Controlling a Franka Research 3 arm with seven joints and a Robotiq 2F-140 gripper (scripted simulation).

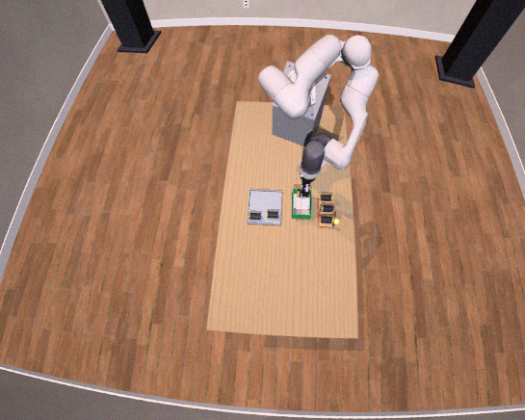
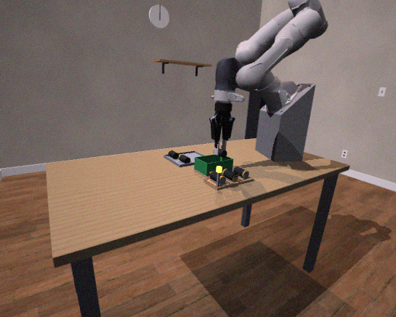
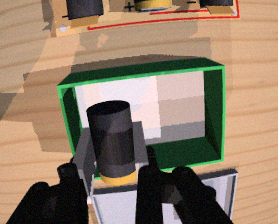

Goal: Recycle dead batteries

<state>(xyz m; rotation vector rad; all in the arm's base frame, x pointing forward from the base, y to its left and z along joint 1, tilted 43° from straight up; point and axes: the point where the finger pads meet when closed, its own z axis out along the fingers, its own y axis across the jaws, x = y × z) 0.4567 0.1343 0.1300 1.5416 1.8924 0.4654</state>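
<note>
The green recycling box lies 9 cm below my hand and 3 cm ahead of it. Round my hand: grey tray 19 cm to the right, 10 cm below, 8 cm ahead.
</note>
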